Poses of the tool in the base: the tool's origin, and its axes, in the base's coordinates. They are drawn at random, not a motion.
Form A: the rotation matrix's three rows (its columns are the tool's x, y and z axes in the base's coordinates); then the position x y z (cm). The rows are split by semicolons.
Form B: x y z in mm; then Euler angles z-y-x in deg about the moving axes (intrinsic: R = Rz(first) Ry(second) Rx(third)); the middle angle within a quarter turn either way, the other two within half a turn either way. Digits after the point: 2 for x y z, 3 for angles. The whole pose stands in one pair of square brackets.
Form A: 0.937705 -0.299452 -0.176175; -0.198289 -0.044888 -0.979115; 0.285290 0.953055 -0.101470; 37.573 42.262 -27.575
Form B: [375.73 422.62 -275.75 -11.940 -16.576 96.077]
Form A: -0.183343 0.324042 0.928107; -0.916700 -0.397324 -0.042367; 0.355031 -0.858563 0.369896; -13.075 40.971 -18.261
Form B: [-130.75 409.71 -182.61 -101.310 -20.795 -66.692]
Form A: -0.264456 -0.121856 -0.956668; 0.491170 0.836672 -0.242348; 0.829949 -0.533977 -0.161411; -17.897 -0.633 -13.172
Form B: [-178.97 -6.33 -131.72 118.299 -56.093 -106.819]
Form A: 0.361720 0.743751 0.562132; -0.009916 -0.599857 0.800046; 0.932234 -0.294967 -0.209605; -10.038 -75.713 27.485
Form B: [-100.38 -757.13 274.85 -1.570 -68.786 -125.398]
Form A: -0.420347 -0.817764 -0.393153; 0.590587 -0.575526 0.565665; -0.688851 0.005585 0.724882; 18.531 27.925 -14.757
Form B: [185.31 279.25 -147.57 125.441 43.539 0.441]
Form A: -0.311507 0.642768 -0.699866; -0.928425 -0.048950 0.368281; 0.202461 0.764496 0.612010; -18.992 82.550 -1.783
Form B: [-189.92 825.50 -17.83 -108.548 -11.681 51.321]
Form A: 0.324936 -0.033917 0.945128; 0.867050 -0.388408 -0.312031; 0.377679 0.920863 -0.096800; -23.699 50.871 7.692
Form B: [-236.99 508.71 76.92 69.456 -22.190 96.001]
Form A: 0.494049 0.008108 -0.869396; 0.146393 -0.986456 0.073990; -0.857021 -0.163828 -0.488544; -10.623 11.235 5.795
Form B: [-106.23 112.35 57.95 16.505 58.984 -161.462]
